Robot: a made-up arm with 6 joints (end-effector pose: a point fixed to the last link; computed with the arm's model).
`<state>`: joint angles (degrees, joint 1 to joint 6).
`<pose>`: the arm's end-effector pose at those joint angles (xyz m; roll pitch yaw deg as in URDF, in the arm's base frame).
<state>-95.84 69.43 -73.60 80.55 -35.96 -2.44</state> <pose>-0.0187 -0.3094 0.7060 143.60 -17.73 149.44</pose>
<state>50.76 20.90 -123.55 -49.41 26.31 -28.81</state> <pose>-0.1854 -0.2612 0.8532 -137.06 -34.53 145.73</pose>
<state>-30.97 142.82 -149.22 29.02 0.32 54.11</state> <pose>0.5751 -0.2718 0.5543 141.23 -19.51 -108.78</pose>
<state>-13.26 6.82 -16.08 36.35 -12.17 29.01</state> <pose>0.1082 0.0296 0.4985 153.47 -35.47 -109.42</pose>
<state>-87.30 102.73 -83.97 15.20 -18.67 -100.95</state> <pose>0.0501 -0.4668 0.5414 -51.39 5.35 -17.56</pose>
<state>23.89 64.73 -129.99 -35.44 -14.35 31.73</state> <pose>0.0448 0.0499 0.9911 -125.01 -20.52 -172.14</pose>
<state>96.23 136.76 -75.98 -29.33 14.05 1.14</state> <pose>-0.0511 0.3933 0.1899 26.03 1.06 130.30</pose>
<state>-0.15 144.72 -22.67 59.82 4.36 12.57</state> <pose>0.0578 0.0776 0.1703 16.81 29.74 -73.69</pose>
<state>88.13 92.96 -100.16 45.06 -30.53 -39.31</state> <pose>-0.0154 0.4256 0.7323 -149.36 -72.13 -101.15</pose>
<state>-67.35 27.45 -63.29 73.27 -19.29 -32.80</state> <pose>0.0524 -0.0367 0.7688 179.80 -40.58 156.45</pose>
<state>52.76 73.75 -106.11 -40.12 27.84 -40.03</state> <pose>0.1772 0.2113 0.8175 -57.96 -10.74 111.87</pose>
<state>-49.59 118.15 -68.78 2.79 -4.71 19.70</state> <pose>0.2944 -0.2886 0.2993 55.43 -34.34 -63.67</pose>
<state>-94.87 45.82 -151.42 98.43 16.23 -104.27</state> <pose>0.0982 0.3151 0.9376 -127.50 11.77 65.57</pose>
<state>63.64 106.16 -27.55 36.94 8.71 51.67</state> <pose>0.0076 0.1965 0.2517 55.31 17.70 -10.63</pose>
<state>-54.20 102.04 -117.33 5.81 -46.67 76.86</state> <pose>0.2893 -0.3291 0.7926 -159.90 -17.61 -157.83</pose>
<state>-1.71 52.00 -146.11 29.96 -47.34 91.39</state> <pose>-0.2503 0.0408 0.9727 -79.92 -5.49 -79.55</pose>
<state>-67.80 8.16 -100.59 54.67 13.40 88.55</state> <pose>-0.0389 0.3204 0.8042 -143.71 -22.57 -113.19</pose>
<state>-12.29 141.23 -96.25 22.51 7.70 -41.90</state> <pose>0.5044 -0.0600 0.2361 24.79 -23.51 20.57</pose>
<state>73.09 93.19 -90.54 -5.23 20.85 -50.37</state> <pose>0.0950 0.4135 0.5941 -20.65 -16.58 138.67</pose>
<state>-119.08 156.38 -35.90 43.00 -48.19 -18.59</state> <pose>-0.0622 -0.1239 0.0974 15.67 -2.16 -128.90</pose>
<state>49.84 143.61 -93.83 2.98 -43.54 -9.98</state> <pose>0.3185 0.4345 0.2521 -5.44 -65.63 95.49</pose>
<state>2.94 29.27 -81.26 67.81 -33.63 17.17</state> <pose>-0.0364 0.0252 0.8553 -163.62 7.39 -109.88</pose>
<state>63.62 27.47 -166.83 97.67 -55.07 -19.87</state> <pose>-0.2358 -0.4896 0.7368 -96.87 39.18 -10.93</pose>
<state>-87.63 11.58 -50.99 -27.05 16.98 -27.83</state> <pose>-0.0011 -0.0357 0.6623 -70.57 -33.04 -5.86</pose>
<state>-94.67 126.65 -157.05 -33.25 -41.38 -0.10</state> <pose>-0.0023 -0.5091 0.8053 -106.77 -15.67 44.20</pose>
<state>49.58 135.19 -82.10 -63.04 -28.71 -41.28</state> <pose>0.2841 0.3930 0.2523 -16.85 12.16 159.09</pose>
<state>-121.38 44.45 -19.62 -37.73 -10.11 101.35</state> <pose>-0.0669 -0.1614 0.4140 111.36 -29.55 179.74</pose>
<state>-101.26 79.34 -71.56 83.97 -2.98 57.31</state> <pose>-0.0080 -0.3713 0.6389 143.90 39.74 -176.83</pose>
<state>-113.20 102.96 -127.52 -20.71 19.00 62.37</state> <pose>-0.1663 -0.4269 0.7534 132.87 -57.24 159.58</pose>
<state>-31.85 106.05 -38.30 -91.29 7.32 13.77</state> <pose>0.2144 -0.1677 0.2837 15.16 18.71 45.78</pose>
